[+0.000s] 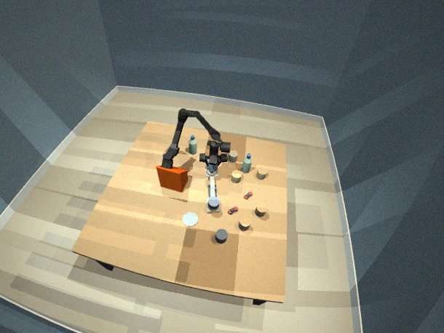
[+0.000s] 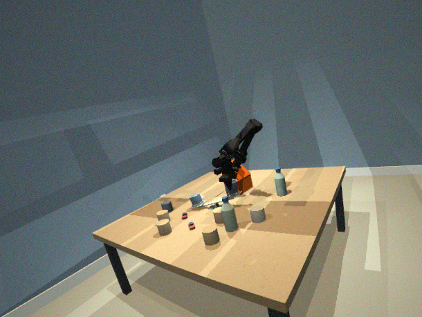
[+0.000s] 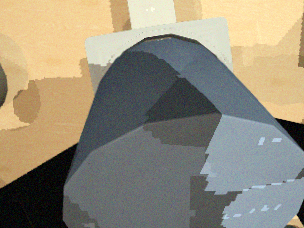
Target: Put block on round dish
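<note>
The grey block lies 10 mm to the right of my gripper tip and 30 mm below it. Also, from my gripper tip: pale cylinder: 70 mm ahead, 220 mm to the left, 80 mm below; then pale beam: 50 mm ahead, 120 mm to the right, 80 mm below; then pale round dish: 380 mm to the right, 120 mm below.
</note>
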